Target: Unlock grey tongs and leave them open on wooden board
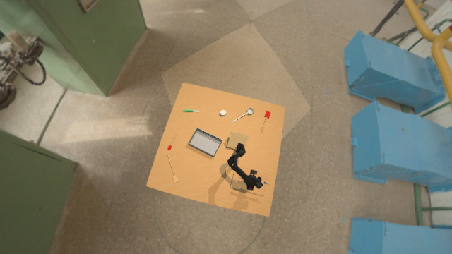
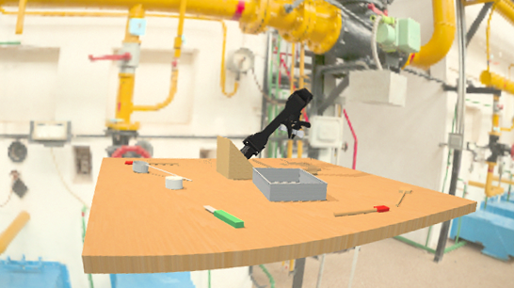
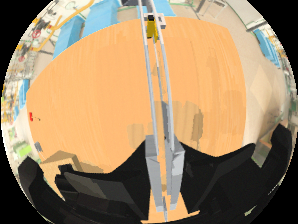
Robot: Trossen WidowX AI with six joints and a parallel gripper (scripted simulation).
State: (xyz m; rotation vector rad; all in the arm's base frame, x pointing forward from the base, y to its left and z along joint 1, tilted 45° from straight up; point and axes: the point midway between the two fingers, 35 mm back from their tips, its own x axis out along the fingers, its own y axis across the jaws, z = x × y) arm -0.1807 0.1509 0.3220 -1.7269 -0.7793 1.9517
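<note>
The wooden board is 140 mm below my gripper tip, 20 mm to the right of it and 10 mm behind it. From my gripper tip the other things lie so: grey roasting tin 550 mm ahead, 270 mm to the right, 120 mm below; then red spatula 760 mm to the right, 140 mm below, 20 mm behind.
</note>
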